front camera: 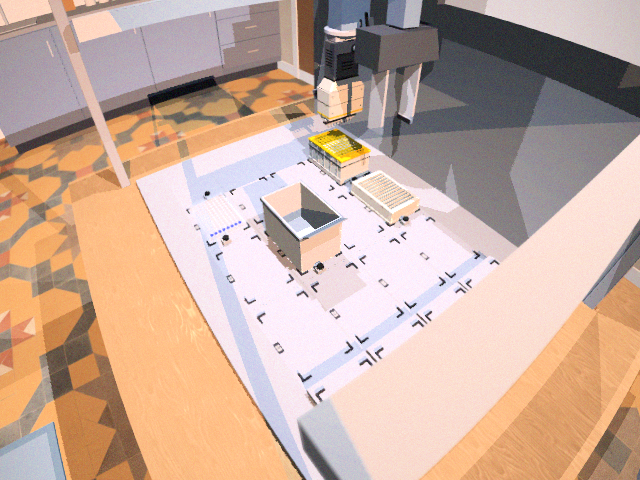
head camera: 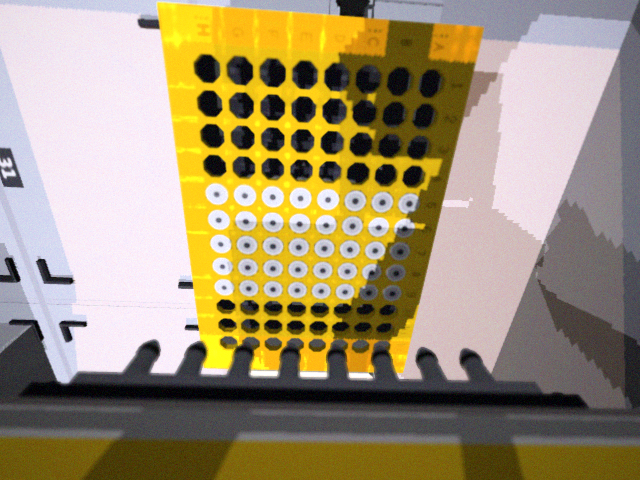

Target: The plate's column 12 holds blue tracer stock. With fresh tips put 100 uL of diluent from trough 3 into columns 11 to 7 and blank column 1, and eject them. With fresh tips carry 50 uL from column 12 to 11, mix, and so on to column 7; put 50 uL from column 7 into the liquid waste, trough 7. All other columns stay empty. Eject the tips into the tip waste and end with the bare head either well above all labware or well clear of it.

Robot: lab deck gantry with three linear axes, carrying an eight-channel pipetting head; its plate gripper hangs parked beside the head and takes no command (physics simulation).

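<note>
The pipetting head [front camera: 340, 100] hangs near the yellow tip rack [front camera: 339, 146] [head camera: 188, 227] at the back. Its eight nozzles [head camera: 289, 356] carry no tips. White tips fill rack columns 5 to 9. Columns 1 to 4 and 10 to 12 are dark empty holes. The plate [front camera: 217, 209] lies at the left with one blue column along its near edge; its other wells look pale, and faint contents cannot be told. The ribbed trough block [front camera: 385, 195] stands in front of the rack; its liquids cannot be made out. The parked plate gripper [front camera: 391, 124] is open and empty beside the head.
A tall open-topped bin [front camera: 320, 250] stands between the plate and the trough block. Dark corner brackets and small black knobs mark the pale deck [front camera: 248, 356]. A wide beige beam [front camera: 465, 335] crosses the front camera's near right side.
</note>
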